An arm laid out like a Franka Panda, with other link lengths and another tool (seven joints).
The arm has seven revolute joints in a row. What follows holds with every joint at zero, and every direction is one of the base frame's.
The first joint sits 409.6 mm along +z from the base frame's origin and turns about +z.
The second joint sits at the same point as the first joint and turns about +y.
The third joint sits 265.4 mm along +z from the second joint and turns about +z.
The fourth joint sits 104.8 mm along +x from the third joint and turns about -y.
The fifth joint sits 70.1 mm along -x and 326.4 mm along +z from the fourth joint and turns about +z.
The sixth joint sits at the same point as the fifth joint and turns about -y.
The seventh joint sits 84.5 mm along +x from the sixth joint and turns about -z.
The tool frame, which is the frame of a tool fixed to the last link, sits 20 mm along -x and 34 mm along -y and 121 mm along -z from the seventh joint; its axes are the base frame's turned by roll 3.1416, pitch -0.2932 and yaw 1.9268 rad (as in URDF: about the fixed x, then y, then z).
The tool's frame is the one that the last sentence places.
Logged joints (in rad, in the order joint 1, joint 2, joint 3, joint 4, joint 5, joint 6, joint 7), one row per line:
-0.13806, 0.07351, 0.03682, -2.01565, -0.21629, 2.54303, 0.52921
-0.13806, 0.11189, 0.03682, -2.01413, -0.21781, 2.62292, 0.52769
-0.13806, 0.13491, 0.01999, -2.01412, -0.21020, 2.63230, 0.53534
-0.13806, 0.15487, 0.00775, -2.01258, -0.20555, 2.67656, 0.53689
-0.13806, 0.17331, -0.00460, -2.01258, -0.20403, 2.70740, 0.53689
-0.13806, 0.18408, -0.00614, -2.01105, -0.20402, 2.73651, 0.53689
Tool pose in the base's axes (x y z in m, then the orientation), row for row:
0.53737, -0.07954, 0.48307, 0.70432, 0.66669, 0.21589, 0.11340
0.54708, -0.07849, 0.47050, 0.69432, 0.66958, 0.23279, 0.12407
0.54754, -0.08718, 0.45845, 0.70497, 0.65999, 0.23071, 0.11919
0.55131, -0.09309, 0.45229, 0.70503, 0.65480, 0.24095, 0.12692
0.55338, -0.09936, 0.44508, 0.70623, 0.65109, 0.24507, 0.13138
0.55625, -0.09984, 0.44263, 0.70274, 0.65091, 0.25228, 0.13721
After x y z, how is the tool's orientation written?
As a quaternion, x y z w.
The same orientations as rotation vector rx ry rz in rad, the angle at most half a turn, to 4 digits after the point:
2.0659, 1.9555, 0.6333
2.0242, 1.9520, 0.6787
2.0610, 1.9295, 0.6745
2.0521, 1.9059, 0.7013
2.0504, 1.8903, 0.7115
2.0335, 1.8835, 0.7300

